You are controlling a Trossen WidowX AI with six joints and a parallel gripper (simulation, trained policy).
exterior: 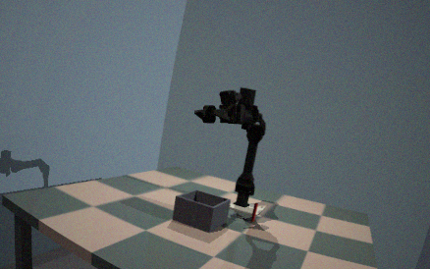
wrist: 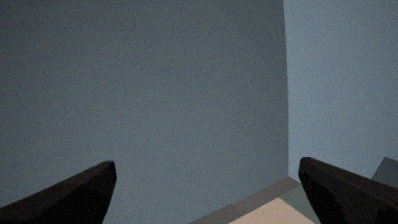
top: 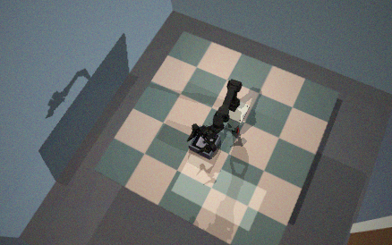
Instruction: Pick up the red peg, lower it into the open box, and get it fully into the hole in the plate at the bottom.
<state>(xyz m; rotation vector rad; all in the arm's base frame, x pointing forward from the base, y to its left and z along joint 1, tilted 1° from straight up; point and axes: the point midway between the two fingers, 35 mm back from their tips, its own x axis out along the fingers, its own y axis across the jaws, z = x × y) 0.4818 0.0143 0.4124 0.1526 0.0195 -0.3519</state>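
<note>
My gripper tip is 35 cm past the red peg, 12 cm to the right of it and 38 cm above it. Round my gripper tip: grey plate 16 cm behind, 3 cm to the right, 38 cm below; then dark box 16 cm behind, 3 cm to the right, 40 cm below.
</note>
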